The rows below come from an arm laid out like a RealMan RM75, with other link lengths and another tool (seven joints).
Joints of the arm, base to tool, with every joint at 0 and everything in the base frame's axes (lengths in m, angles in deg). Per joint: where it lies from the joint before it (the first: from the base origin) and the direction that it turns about. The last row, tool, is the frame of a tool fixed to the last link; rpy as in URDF.
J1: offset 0 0 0.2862 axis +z
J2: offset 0 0 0 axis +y
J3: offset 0 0 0.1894 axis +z
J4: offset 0 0 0 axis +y
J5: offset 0 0 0.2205 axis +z
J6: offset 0 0 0 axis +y
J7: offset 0 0 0.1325 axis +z
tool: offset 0.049 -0.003 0.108 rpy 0 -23.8 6.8
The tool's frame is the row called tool.
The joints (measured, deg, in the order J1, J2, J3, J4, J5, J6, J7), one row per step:
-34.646 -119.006 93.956 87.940 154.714 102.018 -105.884
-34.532 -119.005 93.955 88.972 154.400 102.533 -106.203
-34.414 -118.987 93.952 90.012 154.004 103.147 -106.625
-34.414 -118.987 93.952 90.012 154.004 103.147 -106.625
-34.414 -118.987 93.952 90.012 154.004 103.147 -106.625
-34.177 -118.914 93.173 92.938 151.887 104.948 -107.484
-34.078 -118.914 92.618 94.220 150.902 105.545 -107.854
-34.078 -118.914 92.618 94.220 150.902 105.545 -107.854
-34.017 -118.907 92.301 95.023 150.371 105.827 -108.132
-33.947 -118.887 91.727 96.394 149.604 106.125 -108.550
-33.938 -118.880 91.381 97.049 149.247 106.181 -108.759
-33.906 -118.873 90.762 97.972 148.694 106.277 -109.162
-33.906 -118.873 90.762 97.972 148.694 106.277 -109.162
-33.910 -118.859 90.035 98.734 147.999 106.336 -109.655
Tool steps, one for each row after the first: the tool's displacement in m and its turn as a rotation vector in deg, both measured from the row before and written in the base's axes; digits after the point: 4 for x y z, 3 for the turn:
0.0039 -0.0013 0.0012 0.060 -0.372 -0.216
0.0038 -0.0017 0.0013 0.021 -0.383 -0.080
0.0000 0.0000 0.0000 0.000 0.000 0.000
0.0000 0.0000 0.0000 0.000 0.000 0.000
0.0138 -0.0055 0.0043 -0.263 -2.106 -0.167
0.0067 -0.0015 0.0023 0.085 -1.164 -0.120
0.0000 0.0000 0.0000 0.000 0.000 0.000
0.0041 -0.0005 0.0015 0.170 -0.685 -0.113
0.0070 0.0002 0.0028 0.489 -1.150 -0.366
0.0036 0.0006 0.0016 0.350 -0.622 -0.206
0.0052 0.0011 0.0026 0.598 -0.978 -0.116
0.0000 0.0000 0.0000 0.000 0.000 0.000
0.0052 0.0013 0.0025 0.590 -1.112 0.083

